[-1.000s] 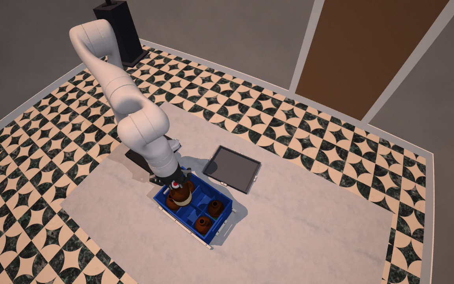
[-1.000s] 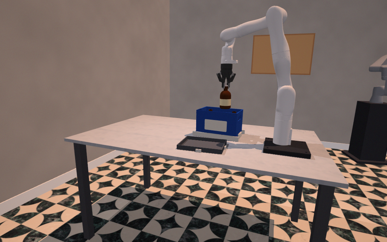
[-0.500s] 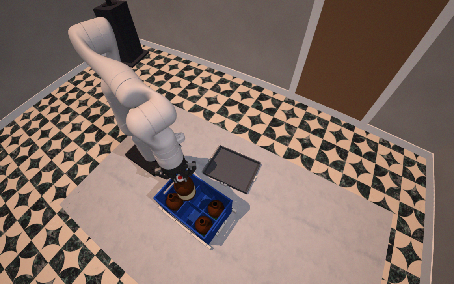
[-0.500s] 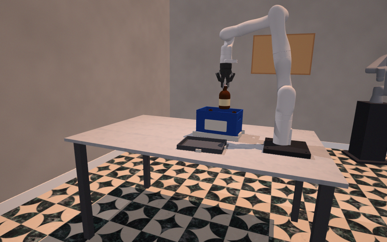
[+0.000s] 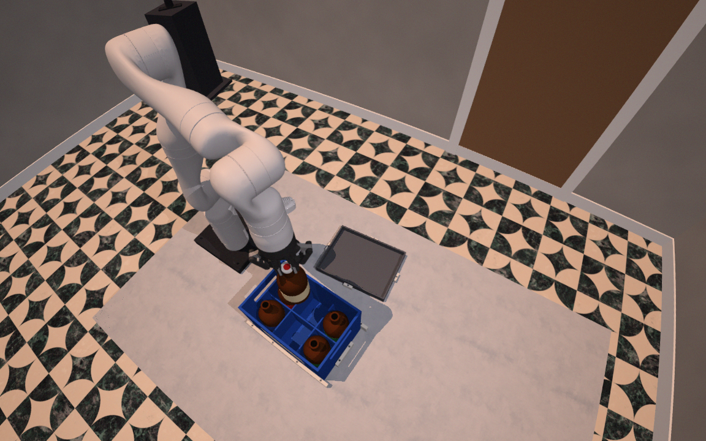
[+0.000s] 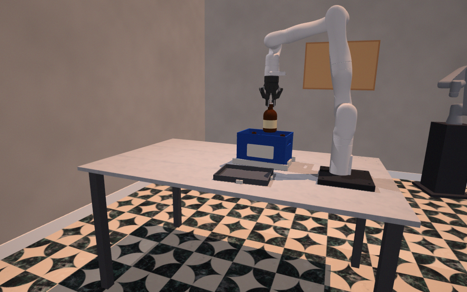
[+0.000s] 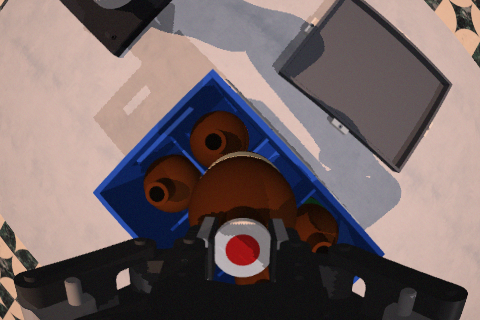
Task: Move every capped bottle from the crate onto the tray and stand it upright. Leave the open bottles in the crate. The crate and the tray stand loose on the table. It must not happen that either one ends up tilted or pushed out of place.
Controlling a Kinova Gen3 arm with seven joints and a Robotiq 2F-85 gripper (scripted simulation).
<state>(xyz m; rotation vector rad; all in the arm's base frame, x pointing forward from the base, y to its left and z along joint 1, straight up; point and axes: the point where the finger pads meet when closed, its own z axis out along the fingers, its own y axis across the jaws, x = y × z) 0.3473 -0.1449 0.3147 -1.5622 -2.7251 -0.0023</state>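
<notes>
Now: hand 7 cm above the brown capped bottle. Round my hand: dark tray (10 cm ahead, 23 cm to the left, 32 cm below); then blue crate (2 cm ahead, 4 cm to the right, 25 cm below).
</notes>
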